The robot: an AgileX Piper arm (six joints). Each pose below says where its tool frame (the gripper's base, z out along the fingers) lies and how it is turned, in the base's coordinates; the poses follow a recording.
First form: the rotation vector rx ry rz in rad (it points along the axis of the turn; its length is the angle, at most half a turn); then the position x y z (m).
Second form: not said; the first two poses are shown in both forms.
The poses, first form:
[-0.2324 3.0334 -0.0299 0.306 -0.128 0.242]
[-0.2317 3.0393 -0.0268 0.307 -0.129 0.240]
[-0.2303 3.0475 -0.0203 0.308 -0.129 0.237]
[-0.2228 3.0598 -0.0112 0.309 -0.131 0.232]
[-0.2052 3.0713 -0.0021 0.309 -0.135 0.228]
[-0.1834 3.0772 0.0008 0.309 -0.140 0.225]
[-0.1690 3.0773 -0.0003 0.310 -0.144 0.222]
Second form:
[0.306 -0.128 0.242 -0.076 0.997 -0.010 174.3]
[0.307 -0.129 0.240 -0.076 0.997 -0.009 174.7]
[0.308 -0.129 0.237 -0.075 0.997 -0.007 175.1]
[0.309 -0.131 0.232 -0.073 0.997 -0.004 175.8]
[0.309 -0.135 0.228 -0.067 0.998 -0.001 176.4]
[0.309 -0.140 0.225 -0.059 0.998 0.000 176.6]
[0.310 -0.144 0.222 -0.055 0.998 0.000 176.6]

